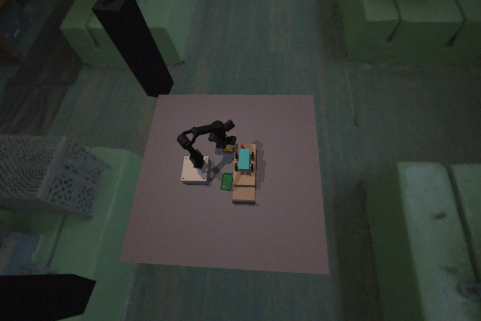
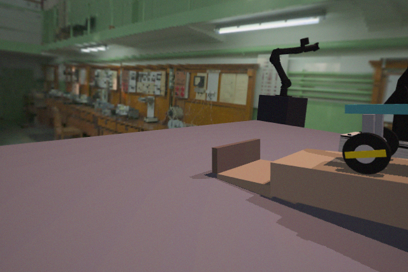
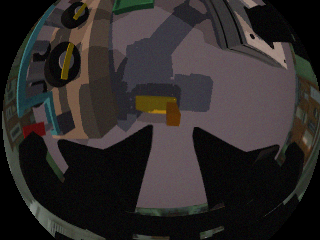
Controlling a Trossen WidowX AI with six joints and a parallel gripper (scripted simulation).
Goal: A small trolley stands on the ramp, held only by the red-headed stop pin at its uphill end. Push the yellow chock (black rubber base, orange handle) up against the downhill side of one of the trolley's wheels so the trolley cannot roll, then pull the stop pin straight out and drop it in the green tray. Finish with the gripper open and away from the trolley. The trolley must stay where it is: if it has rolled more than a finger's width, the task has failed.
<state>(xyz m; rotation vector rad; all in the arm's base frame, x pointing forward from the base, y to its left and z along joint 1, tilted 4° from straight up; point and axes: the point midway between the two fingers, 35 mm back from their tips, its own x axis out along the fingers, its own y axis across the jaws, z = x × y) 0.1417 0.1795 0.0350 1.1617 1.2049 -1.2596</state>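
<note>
Right now my gripper tip is 6 cm above the yellow chock and 2 cm short of it. The rest, counted from my gripper tip: trolley 18 cm ahead, 11 cm to the right, 3 cm above; then red-headed stop pin 14 cm ahead, 4 cm above, 1 cm to the right; then tan ramp 18 cm ahead, 11 cm to the right, 4 cm below.
</note>
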